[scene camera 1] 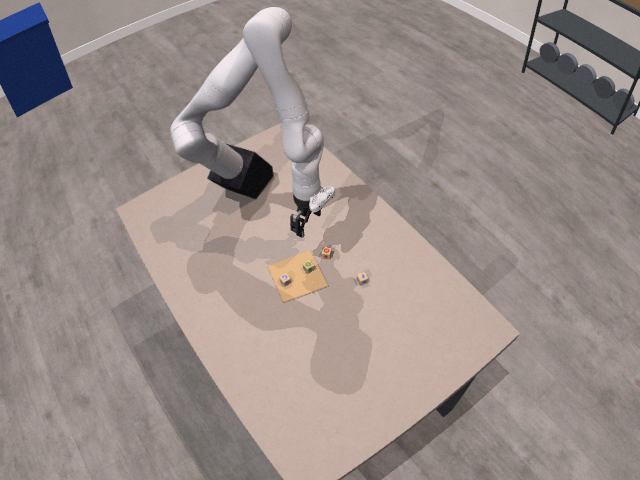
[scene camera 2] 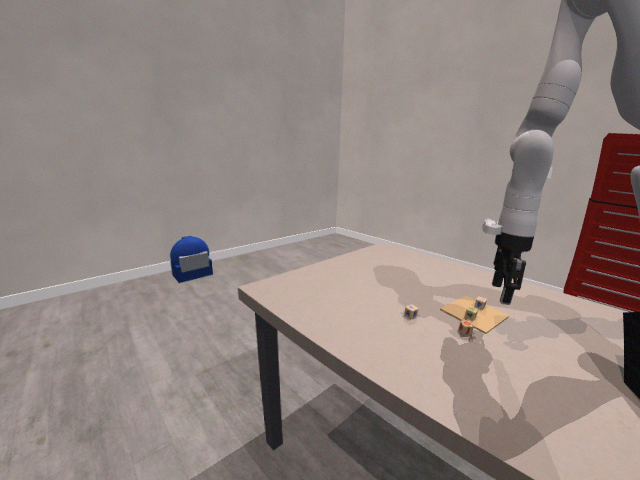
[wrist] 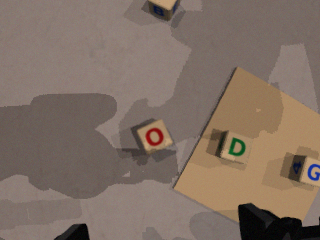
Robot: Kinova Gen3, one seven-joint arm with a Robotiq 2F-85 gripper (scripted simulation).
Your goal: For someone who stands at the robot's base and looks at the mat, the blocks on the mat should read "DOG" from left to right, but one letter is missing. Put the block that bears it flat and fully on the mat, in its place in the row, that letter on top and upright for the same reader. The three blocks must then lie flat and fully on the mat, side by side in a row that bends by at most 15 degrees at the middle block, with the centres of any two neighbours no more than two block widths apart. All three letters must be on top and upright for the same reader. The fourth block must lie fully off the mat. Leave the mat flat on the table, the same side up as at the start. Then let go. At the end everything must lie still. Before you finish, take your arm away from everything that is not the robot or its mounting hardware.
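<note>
I can see my gripper [scene camera 2: 500,294] here, and there's a tan mat [scene camera 1: 302,283], [scene camera 2: 488,318], [wrist: 250,106] too.
</note>
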